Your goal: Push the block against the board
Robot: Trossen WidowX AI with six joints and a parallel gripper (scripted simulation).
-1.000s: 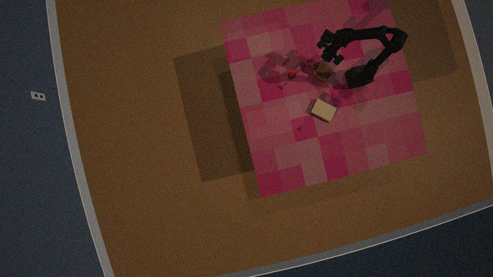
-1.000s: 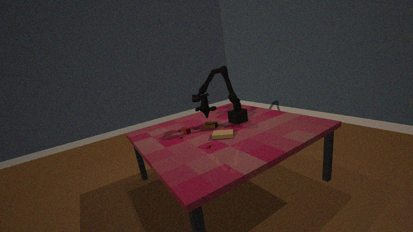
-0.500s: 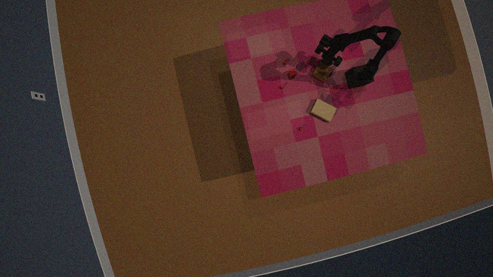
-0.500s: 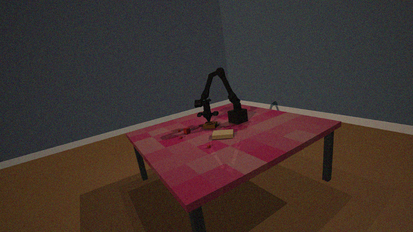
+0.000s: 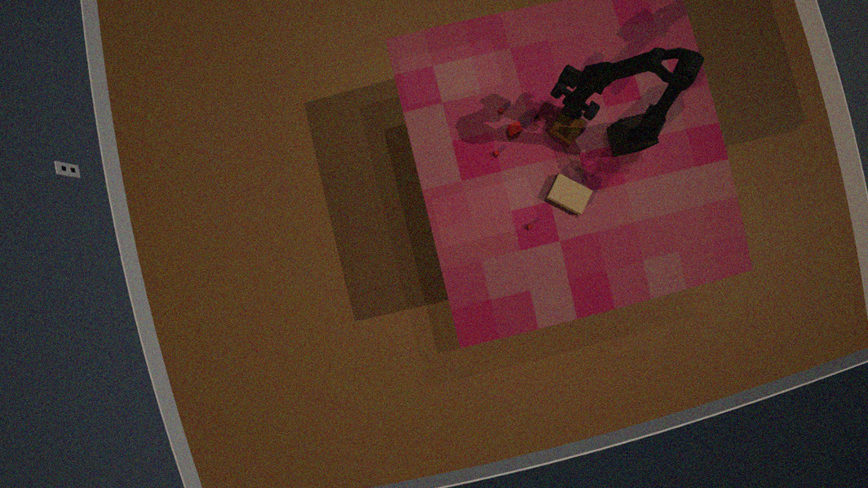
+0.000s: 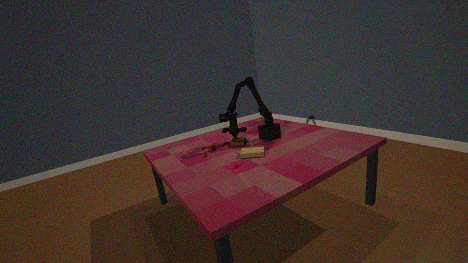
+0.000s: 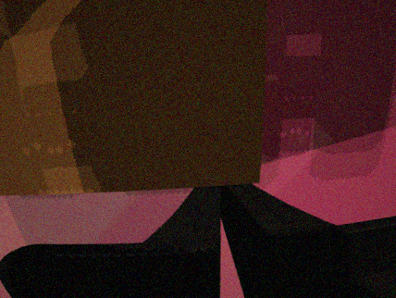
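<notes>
My gripper tip is now 30 mm short of the darker tan square block, 70 mm to the right of it and 10 mm below it. Also, from my gripper tip: board (130 mm ahead, 320 mm to the left, 10 mm above); red cube (230 mm ahead, 10 mm above).
</notes>
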